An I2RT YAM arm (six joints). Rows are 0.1 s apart.
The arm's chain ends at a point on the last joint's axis. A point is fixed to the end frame.
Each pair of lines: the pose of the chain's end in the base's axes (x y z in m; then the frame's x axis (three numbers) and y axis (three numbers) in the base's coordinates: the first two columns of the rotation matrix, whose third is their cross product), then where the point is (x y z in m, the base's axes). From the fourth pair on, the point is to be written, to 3 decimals.
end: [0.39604 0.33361 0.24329 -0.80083 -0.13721 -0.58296 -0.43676 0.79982 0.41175]
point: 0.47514 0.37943 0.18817
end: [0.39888 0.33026 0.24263 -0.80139 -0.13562 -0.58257 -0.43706 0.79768 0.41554]
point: 0.47787 0.37638 0.18760
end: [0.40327 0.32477 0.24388 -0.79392 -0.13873 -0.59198 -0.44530 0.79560 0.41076]
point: 0.48270 0.37126 0.18980
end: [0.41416 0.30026 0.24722 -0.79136 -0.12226 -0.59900 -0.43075 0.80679 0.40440]
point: 0.495 0.345 0.194
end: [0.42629 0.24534 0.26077 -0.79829 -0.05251 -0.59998 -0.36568 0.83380 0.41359]
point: 0.511 0.284 0.208
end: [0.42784 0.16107 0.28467 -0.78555 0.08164 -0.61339 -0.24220 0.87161 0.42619]
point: 0.518 0.187 0.234
